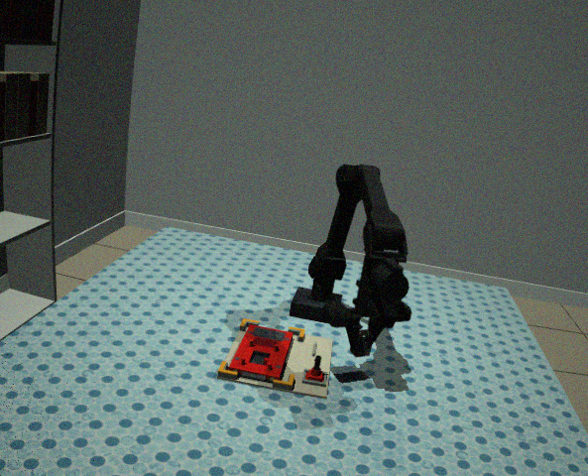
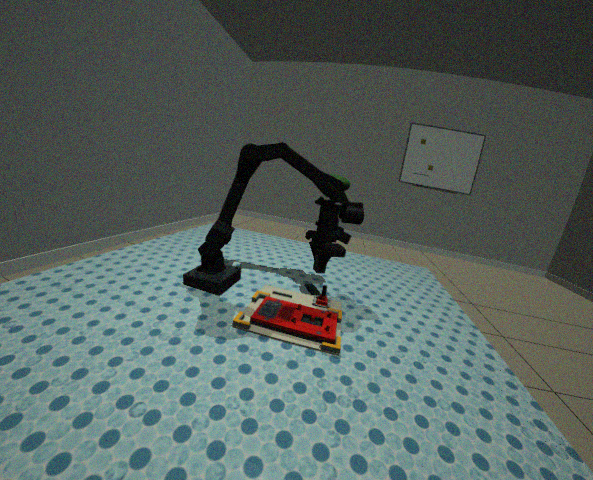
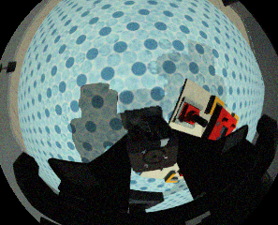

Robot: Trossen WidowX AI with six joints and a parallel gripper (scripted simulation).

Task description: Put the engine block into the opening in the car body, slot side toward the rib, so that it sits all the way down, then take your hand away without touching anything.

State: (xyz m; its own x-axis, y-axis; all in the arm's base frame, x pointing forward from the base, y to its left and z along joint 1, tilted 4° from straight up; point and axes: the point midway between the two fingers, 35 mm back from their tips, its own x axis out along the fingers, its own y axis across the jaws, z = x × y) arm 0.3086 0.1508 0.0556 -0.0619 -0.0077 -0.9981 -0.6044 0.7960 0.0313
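The dark upright post is 80 mm to the right of my gripper tip, 50 mm below it and 40 mm ahead of it. From my gripper tip the other things lie so: cream base plate (180 mm to the right, 70 mm below); engine block (10 mm to the right, 10 mm above).
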